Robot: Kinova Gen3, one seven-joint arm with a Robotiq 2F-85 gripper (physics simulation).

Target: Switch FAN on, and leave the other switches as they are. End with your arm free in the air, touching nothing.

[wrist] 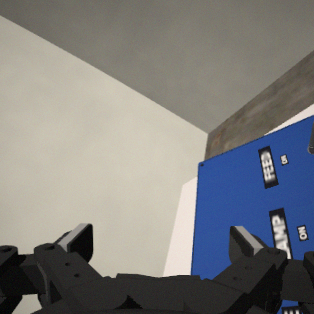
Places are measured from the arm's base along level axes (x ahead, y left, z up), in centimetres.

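Pixels of known places: gripper, between the fingertips: (160,240).
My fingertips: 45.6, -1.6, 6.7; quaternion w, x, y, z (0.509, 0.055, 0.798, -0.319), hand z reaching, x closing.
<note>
For each thing: its top centre in the pictures, then the offset to it from my fingertips, as dx, dy, dz. "spot": a spot on its surface instead.
- AMP, a spot on its surface: (280,232) spot: +5.4, -7.5, -18.2
- grey switch lever, centre of its top: (306,126) -0.2, -20.4, -16.5
A blue switch panel (227,200) fills the lower right of the wrist view. Its label FEED (268,167), with a small ON mark beside it, is near the top. A label ending in AMP (280,232), with another ON mark, is below it. Part of a grey switch lever (312,140) shows at the right edge. Another label is cut off at the bottom edge. No label reading FAN can be made out. My gripper (160,240) is open, with nothing between its fingers. Its right finger overlaps the panel in the view; the distance to the panel is hard to tell.
A white backing (179,225) shows along the panel's left edge. A pale surface (90,150) spans the left, a darker grey surface (175,50) the top. A brown mottled strip (260,107) runs behind the panel at the upper right.
</note>
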